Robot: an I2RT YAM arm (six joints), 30 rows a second.
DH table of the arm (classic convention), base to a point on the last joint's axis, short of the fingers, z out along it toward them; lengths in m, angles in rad. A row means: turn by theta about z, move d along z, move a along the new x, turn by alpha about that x. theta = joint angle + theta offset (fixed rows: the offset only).
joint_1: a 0.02; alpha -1.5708; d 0.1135; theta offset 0
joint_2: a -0.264; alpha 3.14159; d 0; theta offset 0
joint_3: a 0.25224; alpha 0; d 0; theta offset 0.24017
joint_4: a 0.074; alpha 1.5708; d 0; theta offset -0.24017
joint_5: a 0; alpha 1.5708; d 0; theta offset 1.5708
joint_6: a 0; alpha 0; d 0.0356; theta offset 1.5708
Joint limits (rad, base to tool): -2.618..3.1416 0..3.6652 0..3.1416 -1.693..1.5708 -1.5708..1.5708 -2.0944..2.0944
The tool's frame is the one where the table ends.
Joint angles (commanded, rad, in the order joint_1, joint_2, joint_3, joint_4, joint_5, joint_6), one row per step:
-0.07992, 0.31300, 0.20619, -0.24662, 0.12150, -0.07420
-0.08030, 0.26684, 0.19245, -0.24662, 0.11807, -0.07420
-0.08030, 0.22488, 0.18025, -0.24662, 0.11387, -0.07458
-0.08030, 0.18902, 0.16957, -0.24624, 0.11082, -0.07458
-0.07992, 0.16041, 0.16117, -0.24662, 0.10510, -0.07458
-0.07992, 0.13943, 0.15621, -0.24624, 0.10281, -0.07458
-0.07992, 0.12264, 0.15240, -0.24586, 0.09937, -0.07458
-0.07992, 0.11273, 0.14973, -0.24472, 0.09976, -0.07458
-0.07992, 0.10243, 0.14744, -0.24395, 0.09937, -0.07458
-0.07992, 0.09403, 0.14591, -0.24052, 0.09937, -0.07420
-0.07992, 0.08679, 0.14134, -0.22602, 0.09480, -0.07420
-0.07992, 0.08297, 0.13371, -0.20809, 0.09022, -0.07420
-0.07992, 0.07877, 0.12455, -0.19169, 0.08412, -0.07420
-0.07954, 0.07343, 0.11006, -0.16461, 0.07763, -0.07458
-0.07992, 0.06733, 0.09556, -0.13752, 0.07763, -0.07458
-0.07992, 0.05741, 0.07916, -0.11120, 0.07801, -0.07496
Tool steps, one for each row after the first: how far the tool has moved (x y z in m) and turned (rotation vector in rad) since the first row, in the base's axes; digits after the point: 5 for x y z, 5 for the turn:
-0.00350, 0.00036, -0.00025, -0.00146, -0.03241, 0.00286
-0.00653, 0.00075, -0.00051, -0.00292, -0.06210, 0.00698
-0.00899, 0.00106, -0.00088, -0.00413, -0.08765, 0.00991
-0.01087, 0.00145, -0.00126, -0.00412, -0.10754, 0.01579
-0.01225, 0.00164, -0.00108, -0.00490, -0.12393, 0.01802
-0.01333, 0.00185, -0.00089, -0.00512, -0.13731, 0.02136
-0.01394, 0.00189, -0.00083, -0.00598, -0.14565, 0.02101
-0.01459, 0.00195, -0.00065, -0.00667, -0.15440, 0.02142
-0.01509, 0.00199, -0.00009, -0.00724, -0.16473, 0.02135
-0.01509, 0.00216, 0.00049, -0.00761, -0.18192, 0.02582
-0.01462, 0.00228, 0.00009, -0.00776, -0.19607, 0.03031
-0.01413, 0.00246, -0.00098, -0.00734, -0.20757, 0.03629
-0.01329, 0.00266, -0.00266, -0.00787, -0.22547, 0.04317
-0.01260, 0.00257, -0.00427, -0.00980, -0.24406, 0.04290
-0.01212, 0.00252, -0.00630, -0.01225, -0.26373, 0.04272

